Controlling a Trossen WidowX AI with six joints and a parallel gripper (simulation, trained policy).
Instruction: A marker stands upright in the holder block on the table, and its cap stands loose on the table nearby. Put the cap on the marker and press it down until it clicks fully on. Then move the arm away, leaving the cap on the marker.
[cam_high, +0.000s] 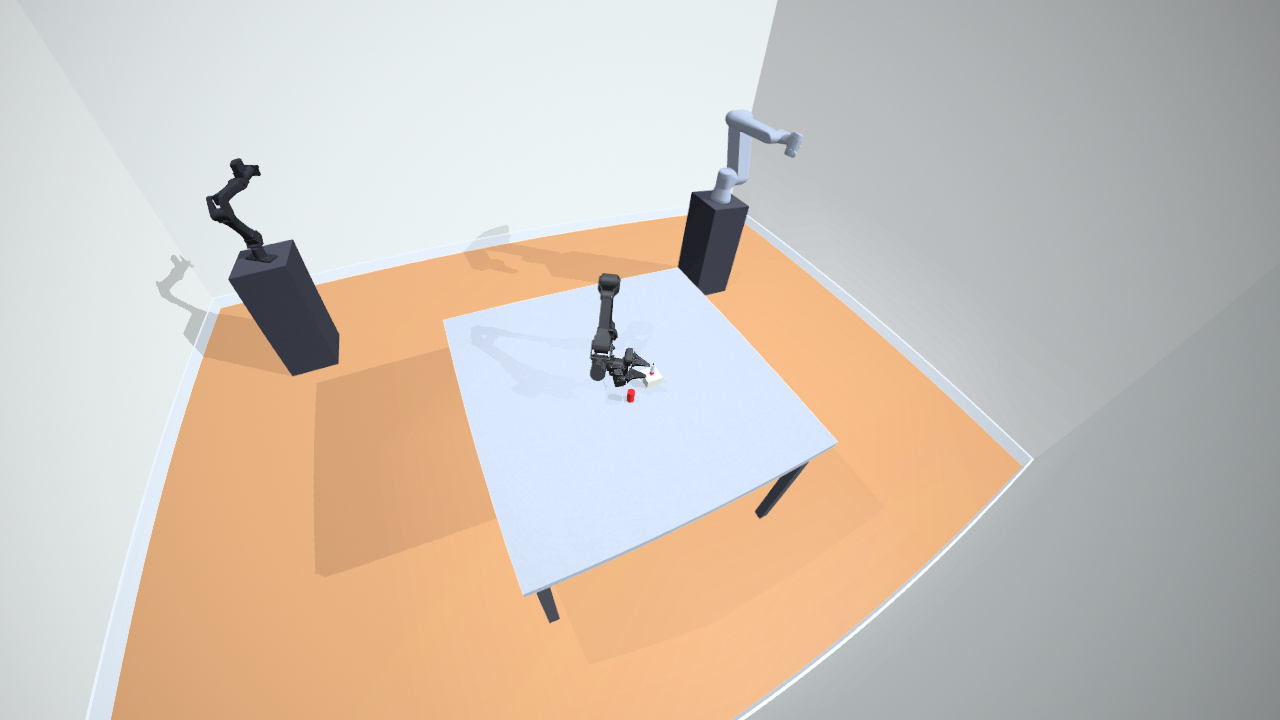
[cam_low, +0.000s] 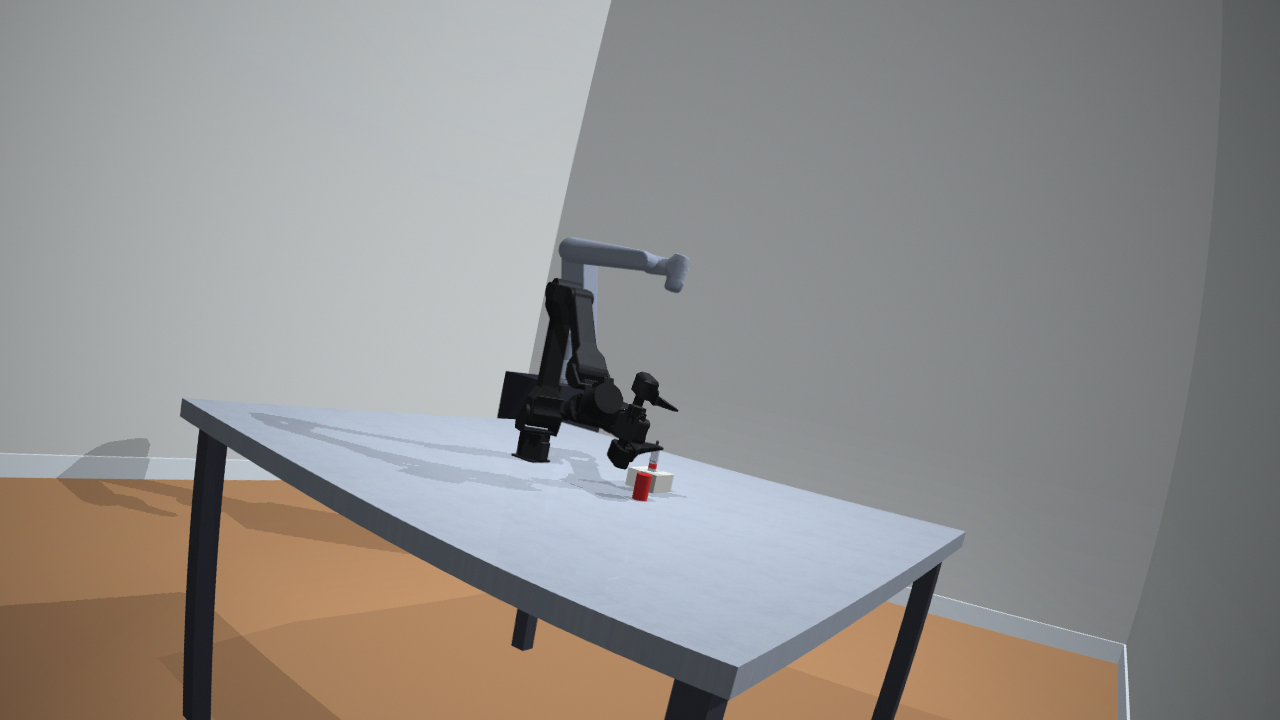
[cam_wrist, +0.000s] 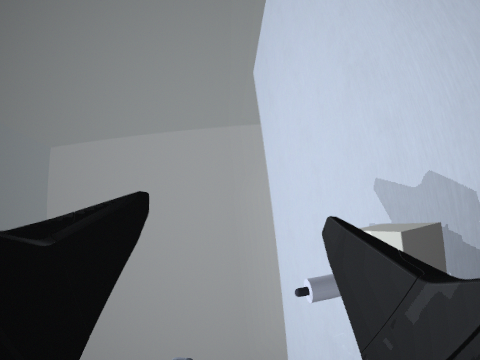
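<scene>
Right now my gripper tip is 60 mm to the left of the red cap and 110 mm above it. Round my gripper tip: white holder block 60 mm behind, 60 mm to the left, 120 mm below.
</scene>
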